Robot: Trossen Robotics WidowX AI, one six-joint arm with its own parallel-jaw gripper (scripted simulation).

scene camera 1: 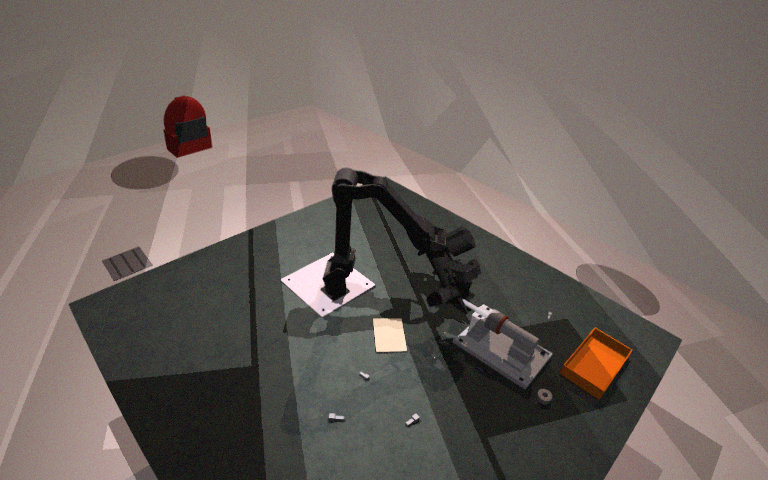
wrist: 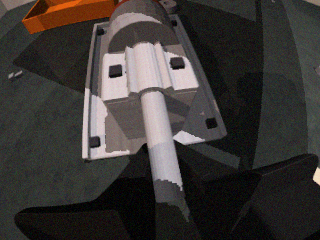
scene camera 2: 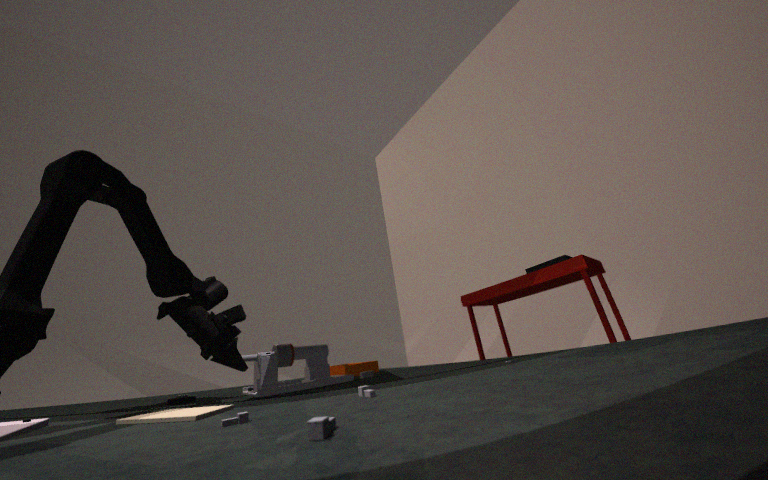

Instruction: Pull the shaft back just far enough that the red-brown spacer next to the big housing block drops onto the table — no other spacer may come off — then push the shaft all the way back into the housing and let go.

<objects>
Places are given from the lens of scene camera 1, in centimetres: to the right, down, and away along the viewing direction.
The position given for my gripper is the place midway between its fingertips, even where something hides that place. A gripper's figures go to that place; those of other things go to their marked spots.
my gripper (scene camera 1: 468, 312): 23, 20, 123
cream pad (scene camera 1: 389, 335): 2, 26, 121
housing block (scene camera 1: 514, 353): 34, 30, 115
orange tray (scene camera 1: 593, 366): 57, 34, 116
</objects>
